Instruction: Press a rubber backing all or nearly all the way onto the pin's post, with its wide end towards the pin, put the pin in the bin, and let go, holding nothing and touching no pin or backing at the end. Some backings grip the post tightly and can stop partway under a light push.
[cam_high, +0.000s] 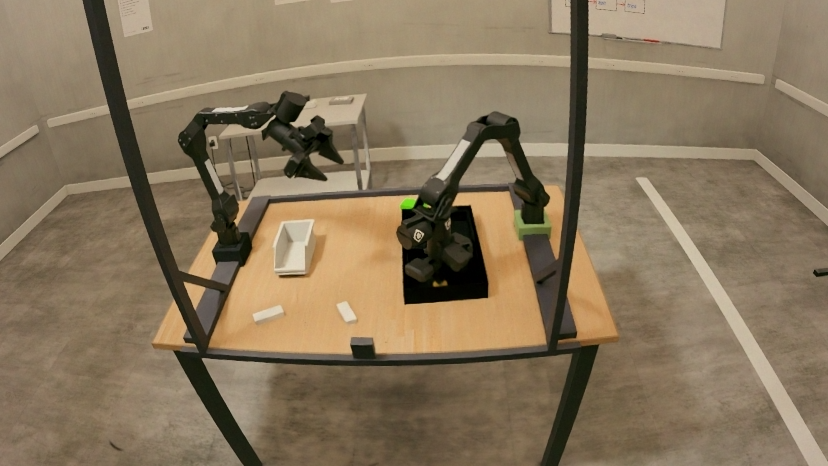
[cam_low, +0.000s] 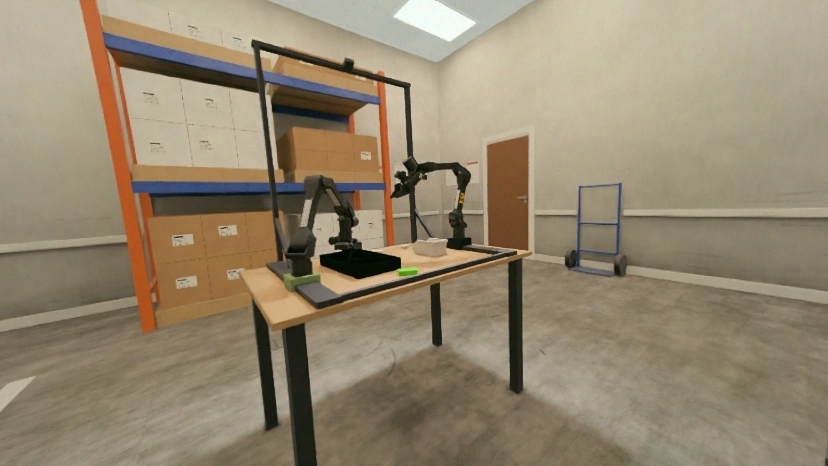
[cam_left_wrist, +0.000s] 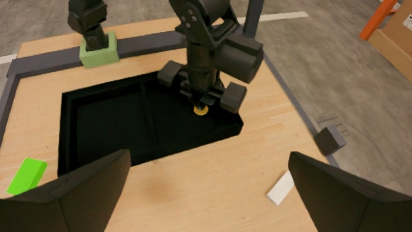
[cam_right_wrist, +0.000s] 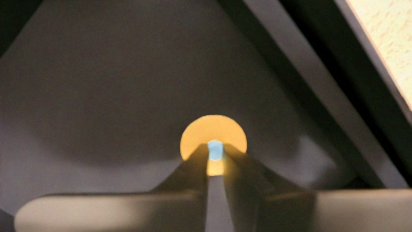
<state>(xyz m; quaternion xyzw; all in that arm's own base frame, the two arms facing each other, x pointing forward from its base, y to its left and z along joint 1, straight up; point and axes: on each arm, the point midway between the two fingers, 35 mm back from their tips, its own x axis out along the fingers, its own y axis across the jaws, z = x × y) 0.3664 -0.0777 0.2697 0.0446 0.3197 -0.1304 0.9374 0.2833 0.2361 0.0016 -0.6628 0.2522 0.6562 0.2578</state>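
My right gripper is now 4 cm above the round pin. Round my right hand: white bin: 40 cm to the left, 17 cm ahead, 1 cm below; then black tray: 12 cm ahead, 3 cm below, 2 cm to the right.
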